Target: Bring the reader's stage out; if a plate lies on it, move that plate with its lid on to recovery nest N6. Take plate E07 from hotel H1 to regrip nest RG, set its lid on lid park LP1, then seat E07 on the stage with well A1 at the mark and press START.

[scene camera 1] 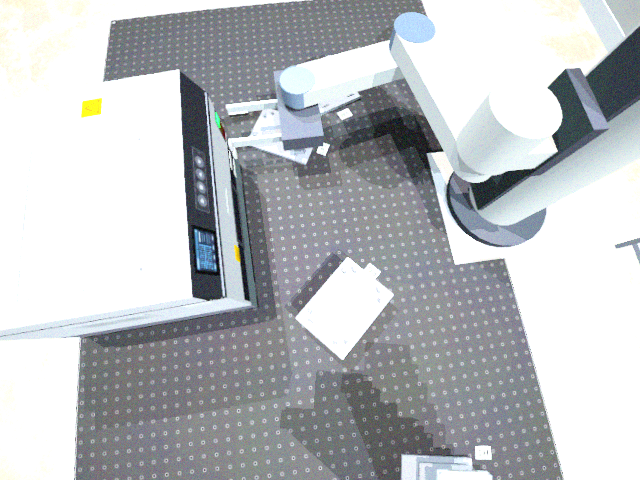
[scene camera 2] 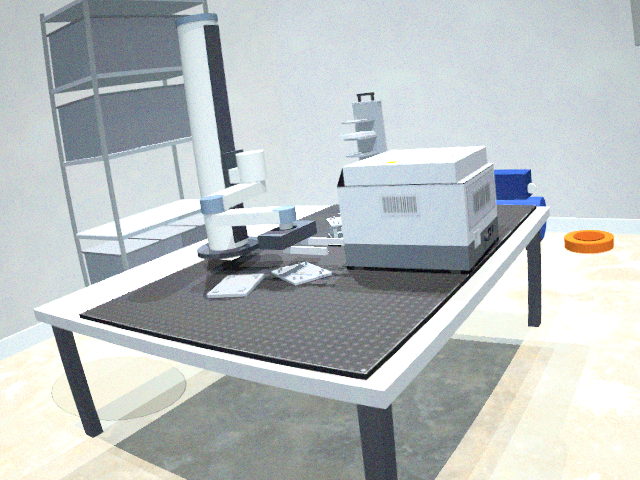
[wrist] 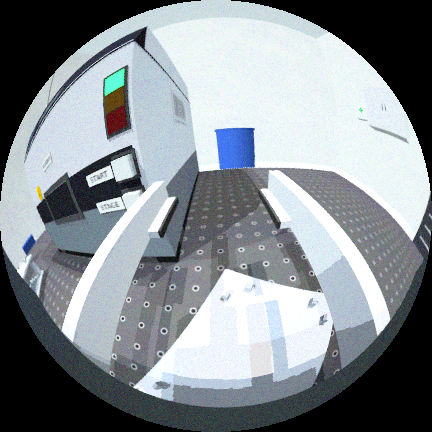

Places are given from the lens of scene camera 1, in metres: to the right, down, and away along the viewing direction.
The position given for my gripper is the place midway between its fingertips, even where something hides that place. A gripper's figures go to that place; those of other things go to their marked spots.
my gripper (scene camera 1: 228, 126): -0.21, -0.26, 0.67
plate reader (scene camera 1: 240, 287): -0.14, 0.08, 0.51
